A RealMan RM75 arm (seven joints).
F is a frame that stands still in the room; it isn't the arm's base.
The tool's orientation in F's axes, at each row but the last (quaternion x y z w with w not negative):
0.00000, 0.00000, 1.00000, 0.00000
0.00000, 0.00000, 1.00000, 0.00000
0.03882, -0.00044, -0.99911, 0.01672
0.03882, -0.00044, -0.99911, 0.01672
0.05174, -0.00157, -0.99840, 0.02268
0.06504, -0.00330, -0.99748, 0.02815
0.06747, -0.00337, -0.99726, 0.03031
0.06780, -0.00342, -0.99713, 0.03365
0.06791, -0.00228, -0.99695, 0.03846
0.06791, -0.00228, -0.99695, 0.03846
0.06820, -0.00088, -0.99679, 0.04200
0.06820, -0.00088, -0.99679, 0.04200
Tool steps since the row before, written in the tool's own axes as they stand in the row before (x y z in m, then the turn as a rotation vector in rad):
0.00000, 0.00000, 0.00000, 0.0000, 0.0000, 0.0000
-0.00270, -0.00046, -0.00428, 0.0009, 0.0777, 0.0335
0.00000, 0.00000, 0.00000, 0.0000, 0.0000, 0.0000
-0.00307, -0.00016, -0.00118, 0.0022, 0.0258, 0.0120
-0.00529, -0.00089, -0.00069, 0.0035, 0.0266, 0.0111
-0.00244, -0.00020, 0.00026, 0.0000, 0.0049, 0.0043
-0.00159, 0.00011, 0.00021, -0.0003, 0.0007, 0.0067
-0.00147, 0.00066, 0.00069, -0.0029, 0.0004, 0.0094
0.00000, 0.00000, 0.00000, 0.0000, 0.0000, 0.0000
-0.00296, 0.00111, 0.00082, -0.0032, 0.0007, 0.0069
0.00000, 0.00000, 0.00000, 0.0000, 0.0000, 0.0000
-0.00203, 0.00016, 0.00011, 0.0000, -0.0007, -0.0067
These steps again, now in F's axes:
0.00000, 0.00000, 0.00000, 0.0000, 0.0000, 0.0000
0.00270, 0.00046, -0.00428, -0.0009, -0.0777, 0.0335
0.00000, 0.00000, 0.00000, 0.0000, 0.0000, 0.0000
0.00315, 0.00026, -0.00094, -0.0023, -0.0259, 0.0118
0.00529, 0.00113, -0.00015, -0.0034, -0.0267, 0.0108
0.00237, 0.00034, 0.00057, -0.0003, -0.0049, 0.0043
0.00155, -0.00001, 0.00042, -0.0006, -0.0007, 0.0067
0.00140, -0.00056, 0.00089, 0.0016, -0.0002, 0.0097
0.00000, 0.00000, 0.00000, 0.0000, 0.0000, 0.0000
0.00290, -0.00088, 0.00122, 0.0023, -0.0005, 0.0073
0.00000, 0.00000, 0.00000, 0.0000, 0.0000, 0.0000
0.00200, 0.00001, 0.00039, 0.0009, 0.0007, -0.0066

